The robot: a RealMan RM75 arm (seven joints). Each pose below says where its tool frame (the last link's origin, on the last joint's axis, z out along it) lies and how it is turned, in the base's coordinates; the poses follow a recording.
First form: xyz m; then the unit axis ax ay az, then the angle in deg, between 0 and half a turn.
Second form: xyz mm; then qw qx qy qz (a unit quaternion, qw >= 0). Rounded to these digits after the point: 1 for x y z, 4 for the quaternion.
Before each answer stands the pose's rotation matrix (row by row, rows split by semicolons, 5 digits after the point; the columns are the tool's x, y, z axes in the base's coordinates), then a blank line. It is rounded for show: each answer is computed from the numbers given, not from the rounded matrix.
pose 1, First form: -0.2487, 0.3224, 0.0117, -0.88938, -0.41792, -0.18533, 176.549
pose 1, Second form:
0.58237 0.75386 0.30420; 0.73155 -0.64919 0.20830; 0.35451 0.10123 -0.92955

-248.7, 322.4, 11.7, 0.0301, -0.8890, -0.4177, -0.1852
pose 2, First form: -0.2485, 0.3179, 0.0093, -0.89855, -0.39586, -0.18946, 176.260
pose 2, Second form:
0.61521 0.72301 0.31430; 0.69829 -0.68479 0.20845; 0.36594 0.09123 -0.92616

-248.5, 317.9, 9.3, 0.0326, -0.8981, -0.3957, -0.1894
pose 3, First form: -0.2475, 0.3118, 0.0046, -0.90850, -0.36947, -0.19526, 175.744
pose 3, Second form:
0.65121 0.68489 0.32688; 0.65591 -0.72460 0.21151; 0.38172 0.07666 -0.92110

-247.5, 311.8, 4.6, 0.0371, -0.9079, -0.3692, -0.1951
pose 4, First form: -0.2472, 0.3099, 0.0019, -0.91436, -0.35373, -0.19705, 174.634
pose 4, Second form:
0.67281 0.66388 0.32648; 0.62702 -0.74592 0.22461; 0.39264 0.05359 -0.91813

-247.2, 309.9, 1.9, 0.0468, -0.9134, -0.3533, -0.1968
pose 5, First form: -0.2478, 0.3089, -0.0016, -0.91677, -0.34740, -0.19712, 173.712
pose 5, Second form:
0.68188 0.65664 0.32229; 0.61346 -0.75334 0.23696; 0.39839 0.03614 -0.91651

-247.8, 308.9, -1.6, 0.0548, -0.9154, -0.3469, -0.1968
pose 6, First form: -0.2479, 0.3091, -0.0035, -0.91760, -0.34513, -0.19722, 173.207
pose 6, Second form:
0.68509 0.65449 0.31984; 0.60783 -0.75559 0.24419; 0.40149 0.02712 -0.91546

-247.9, 309.1, -3.5, 0.0592, -0.9160, -0.3445, -0.1969
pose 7, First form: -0.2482, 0.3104, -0.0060, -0.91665, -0.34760, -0.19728, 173.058
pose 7, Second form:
0.68168 0.65877 0.31834; 0.61108 -0.75190 0.24744; 0.40236 0.02586 -0.91511

-248.2, 310.4, -6.0, 0.0605, -0.9150, -0.3470, -0.1969
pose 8, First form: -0.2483, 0.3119, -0.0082, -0.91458, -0.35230, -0.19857, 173.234
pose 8, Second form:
0.67405 0.66556 0.32044; 0.61877 -0.74567 0.24718; 0.40346 0.03167 -0.91445

-248.3, 311.9, -8.2, 0.0590, -0.9130, -0.3517, -0.1982
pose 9, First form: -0.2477, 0.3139, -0.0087, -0.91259, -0.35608, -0.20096, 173.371
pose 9, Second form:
0.66676 0.67094 0.32446; 0.62454 -0.74058 0.24799; 0.40667 0.03729 -0.91281

-247.7, 313.9, -8.7, 0.0578, -0.9111, -0.3555, -0.2006
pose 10, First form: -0.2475, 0.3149, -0.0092, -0.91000, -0.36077, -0.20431, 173.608
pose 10, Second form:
0.65727 0.67731 0.33052; 0.63182 -0.73428 0.24827; 0.41085 0.04565 -0.91056

-247.5, 314.9, -9.2, 0.0558, -0.9086, -0.3602, -0.2040
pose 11, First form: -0.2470, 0.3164, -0.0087, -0.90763, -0.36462, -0.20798, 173.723
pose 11, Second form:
0.64865 0.68264 0.33654; 0.63716 -0.72891 0.25045; 0.41627 0.05198 -0.90775

-247.0, 316.4, -8.7, 0.0547, -0.9063, -0.3641, -0.2077
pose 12, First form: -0.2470, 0.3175, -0.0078, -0.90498, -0.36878, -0.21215, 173.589
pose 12, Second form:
0.63912 0.68908 0.34161; 0.64170 -0.72260 0.25703; 0.42396 0.05493 -0.90401

-247.0, 317.5, -7.8, 0.0559, -0.9036, -0.3682, -0.2118
